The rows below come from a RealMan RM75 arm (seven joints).
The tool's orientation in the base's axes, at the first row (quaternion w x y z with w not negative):
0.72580 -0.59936 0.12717 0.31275
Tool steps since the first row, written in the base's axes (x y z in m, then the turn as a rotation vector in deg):
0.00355 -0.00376 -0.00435 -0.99 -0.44 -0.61
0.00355 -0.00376 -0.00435 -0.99 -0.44 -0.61
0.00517 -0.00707 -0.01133 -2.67 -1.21 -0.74
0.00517 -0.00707 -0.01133 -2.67 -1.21 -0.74
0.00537 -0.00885 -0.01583 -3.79 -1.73 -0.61
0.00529 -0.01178 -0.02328 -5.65 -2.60 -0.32
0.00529 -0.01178 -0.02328 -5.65 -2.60 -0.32
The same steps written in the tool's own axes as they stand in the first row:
0.00404 0.00096 -0.00533 -0.56 1.04 -0.38
0.00404 0.00096 -0.00533 -0.56 1.04 -0.38
0.00820 0.00521 -0.01052 -2.01 2.10 -0.83
0.00820 0.00521 -0.01052 -2.01 2.10 -0.83
0.01033 0.00850 -0.01337 -3.11 2.63 -1.07
0.01356 0.01418 -0.01799 -4.97 3.46 -1.47
0.01356 0.01418 -0.01799 -4.97 3.46 -1.47

